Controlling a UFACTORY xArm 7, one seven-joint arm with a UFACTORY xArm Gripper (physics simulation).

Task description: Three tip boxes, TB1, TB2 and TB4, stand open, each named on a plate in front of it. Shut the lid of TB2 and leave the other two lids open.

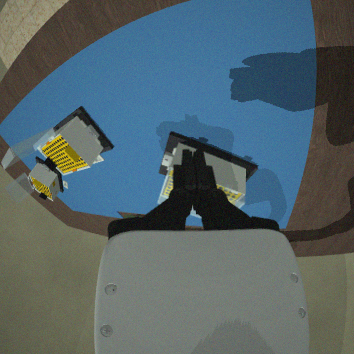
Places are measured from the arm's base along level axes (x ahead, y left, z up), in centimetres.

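Pixels of known places: gripper, fingertip midpoint: [190,162].
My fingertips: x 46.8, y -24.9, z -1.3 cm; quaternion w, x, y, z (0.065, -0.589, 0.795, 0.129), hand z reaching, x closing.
Ahead of a thing's pixels: the offset from my fingertips to its middle. "pt": to the spot under its first point. Level surfaces: height alone.
My gripper [190,162] is shut and empty, its fingertips over the grey part of the nearest tip box @(dx -14.4, dy +3.2, dz -8.3 cm) [227,167]. That box has a black edge along its far side and yellow tip rows partly hidden by my fingers; its lid is mostly hidden, so its angle cannot be told. A second tip box @(dx -5.0, dy +28.1, dz -8.8 cm) [89,140] with a yellow rack is at the left, with a clear lid @(pt dx +3.5, dy +23.8, dz -0.8 cm) [31,146] standing out to its left. A smaller-looking third tip box @(dx -17.4, dy +55.0, dz -8.8 cm) [46,176] is below it, with a clear lid [18,187] also standing open. No name plate is readable here.
The boxes stand on a blue mat @(dz -12.1 cm) [150,65] with a brown wooden border [332,200] around it. A sliver of a green object [129,215] shows behind my left finger's linkage. Dark arm shadows fall on the mat at the upper right and around the nearest box.
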